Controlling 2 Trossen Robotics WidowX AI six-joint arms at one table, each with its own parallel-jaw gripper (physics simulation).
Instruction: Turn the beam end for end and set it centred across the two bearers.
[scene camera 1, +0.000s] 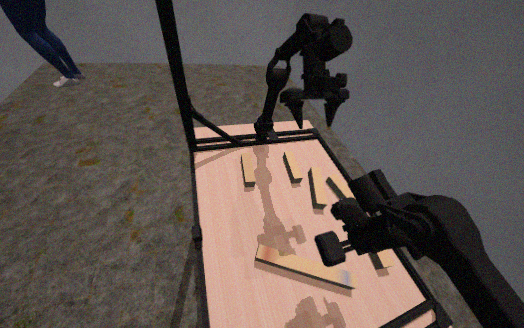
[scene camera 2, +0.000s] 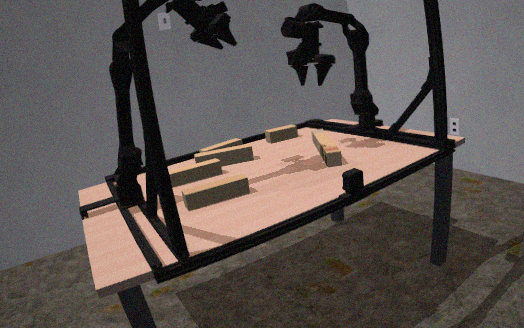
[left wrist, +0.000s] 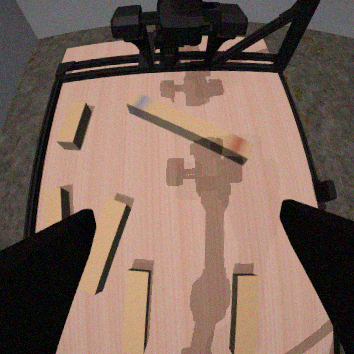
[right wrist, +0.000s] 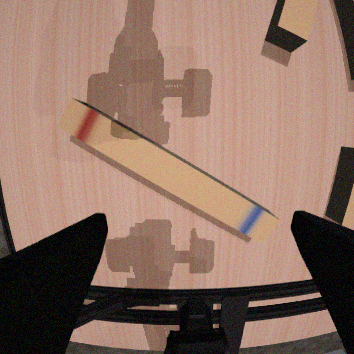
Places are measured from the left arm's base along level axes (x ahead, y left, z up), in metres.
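Pixels of known places: left gripper, fingertip midpoint: (scene camera 1: 315, 128) (scene camera 2: 229, 46) (left wrist: 188, 214); right gripper, fingertip midpoint: (scene camera 1: 336, 244) (scene camera 2: 311, 85) (left wrist: 178, 66) (right wrist: 201, 222); left arm's base, origin of the base link: (scene camera 1: 260, 137) (scene camera 2: 131, 203); right arm's base, origin of the base link: (scene camera 2: 367, 129) (left wrist: 169, 59) (right wrist: 194, 310).
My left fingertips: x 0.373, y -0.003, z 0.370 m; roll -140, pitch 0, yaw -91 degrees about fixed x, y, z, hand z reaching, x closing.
For each thing: its top centre in the pictures, then the offset to it from my left fingertips.
- long pale beam, middle of its top: (right wrist: 170, 173) (left wrist: 187, 121) (scene camera 2: 324, 139) (scene camera 1: 306, 265) 0.345 m down, 0.282 m ahead, 0.034 m right
- slanted block, middle of its top: (left wrist: 99, 244) (scene camera 2: 222, 150) (scene camera 1: 318, 184) 0.339 m down, 0.003 m back, 0.167 m left
- short block, middle of its top: (left wrist: 70, 120) (scene camera 2: 280, 128) (scene camera 1: 380, 248) 0.342 m down, 0.309 m ahead, 0.271 m left
The long pale beam (scene camera 1: 305, 265) (scene camera 2: 325, 145) (left wrist: 185, 122) (right wrist: 170, 165) lies flat and slantwise on the table. In scene camera 1 its red-banded end points left and its blue-banded end right. Two parallel blocks, which look like the bearers, lie apart from it: one bearer (scene camera 1: 248, 170) (scene camera 2: 217, 192) (left wrist: 246, 310) and the other bearer (scene camera 1: 292, 166) (scene camera 2: 197, 171) (left wrist: 136, 310). My left gripper (scene camera 1: 315, 120) (scene camera 2: 227, 45) (left wrist: 188, 214) is open and empty, high above the table. My right gripper (scene camera 2: 311, 81) (right wrist: 201, 222) is open and empty above the beam.
A slanted block (scene camera 1: 316, 189) (scene camera 2: 225, 154) (left wrist: 109, 240) (right wrist: 296, 17) lies beside the bearers, with another block (scene camera 1: 340, 187) (left wrist: 53, 205) next to it. A short block (scene camera 2: 281, 133) (left wrist: 74, 124) lies near the table's edge. A black frame (scene camera 2: 280, 229) borders the table.
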